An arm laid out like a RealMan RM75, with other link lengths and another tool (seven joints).
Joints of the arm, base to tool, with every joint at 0 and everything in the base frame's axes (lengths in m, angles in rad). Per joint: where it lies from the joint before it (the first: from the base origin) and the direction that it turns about. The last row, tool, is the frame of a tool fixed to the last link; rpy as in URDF.
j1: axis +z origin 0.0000 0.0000 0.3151
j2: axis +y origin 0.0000 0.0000 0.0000
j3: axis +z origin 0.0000 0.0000 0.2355
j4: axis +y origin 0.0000 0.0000 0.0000
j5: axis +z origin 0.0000 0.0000 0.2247
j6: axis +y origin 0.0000 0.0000 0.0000
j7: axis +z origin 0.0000 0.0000 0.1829
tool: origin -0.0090 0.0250 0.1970 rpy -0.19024 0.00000 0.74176
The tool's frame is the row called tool.
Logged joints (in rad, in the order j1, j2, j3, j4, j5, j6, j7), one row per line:
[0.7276 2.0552 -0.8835 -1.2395 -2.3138 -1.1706 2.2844]
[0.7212 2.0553 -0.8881 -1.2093 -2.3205 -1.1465 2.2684]
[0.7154 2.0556 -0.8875 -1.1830 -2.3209 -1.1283 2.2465]
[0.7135 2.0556 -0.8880 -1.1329 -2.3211 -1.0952 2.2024]
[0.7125 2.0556 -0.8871 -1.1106 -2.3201 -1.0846 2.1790]
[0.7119 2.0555 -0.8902 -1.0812 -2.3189 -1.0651 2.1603]
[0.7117 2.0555 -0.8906 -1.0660 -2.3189 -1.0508 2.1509]
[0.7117 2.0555 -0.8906 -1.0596 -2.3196 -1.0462 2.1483]
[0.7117 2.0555 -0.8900 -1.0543 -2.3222 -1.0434 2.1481]
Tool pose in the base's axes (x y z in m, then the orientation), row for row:
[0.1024 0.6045 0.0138 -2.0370 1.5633 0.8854]
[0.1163 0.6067 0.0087 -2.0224 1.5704 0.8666]
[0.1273 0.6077 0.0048 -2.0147 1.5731 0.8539]
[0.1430 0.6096 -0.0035 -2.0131 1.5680 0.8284]
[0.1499 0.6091 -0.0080 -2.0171 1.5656 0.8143]
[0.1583 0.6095 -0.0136 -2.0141 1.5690 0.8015]
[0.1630 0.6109 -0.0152 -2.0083 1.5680 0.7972]
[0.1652 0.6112 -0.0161 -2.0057 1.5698 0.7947]
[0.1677 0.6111 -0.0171 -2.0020 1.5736 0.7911]
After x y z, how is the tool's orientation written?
As a rotation vector, in radians.
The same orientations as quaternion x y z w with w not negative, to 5 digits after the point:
[-0.73306 0.56259 0.31863 0.21114]
[-0.73025 0.56704 0.31291 0.21745]
[-0.72902 0.56922 0.30898 0.22147]
[-0.73071 0.56915 0.30069 0.22739]
[-0.73268 0.56868 0.29578 0.22871]
[-0.73236 0.57051 0.29144 0.23072]
[-0.73141 0.57106 0.29034 0.23375]
[-0.73077 0.57195 0.28955 0.23455]
[-0.72972 0.57357 0.28835 0.23533]

